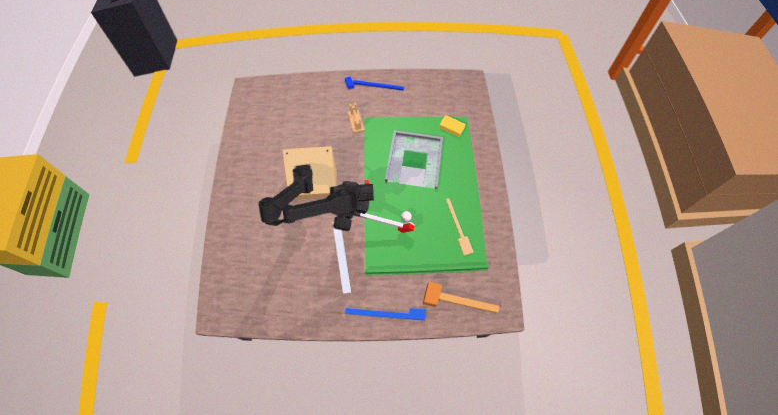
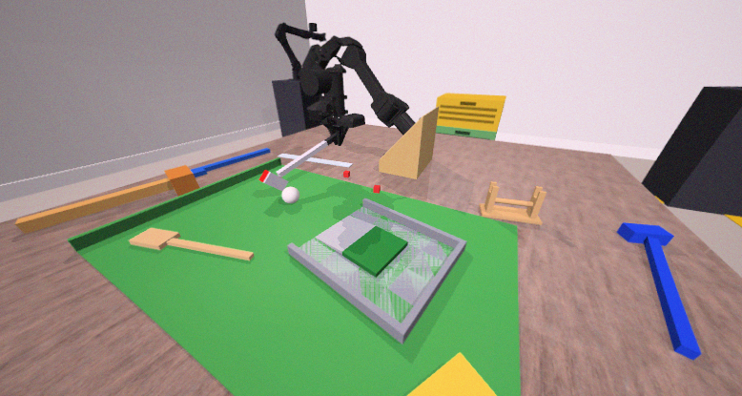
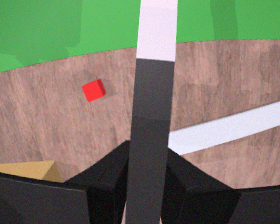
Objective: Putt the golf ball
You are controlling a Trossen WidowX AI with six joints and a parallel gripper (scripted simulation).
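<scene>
Now: gripper tip 4 cm past the white bar, 14 cm to the left of it and 9 cm above it. The rest, counted from my gripper tip: tan paddle 44 cm ahead, 9 cm to the right, 8 cm below; white golf ball 23 cm ahead, 1 cm to the right, 6 cm below; green mat 31 cm ahead, 12 cm to the left, 9 cm below.
</scene>
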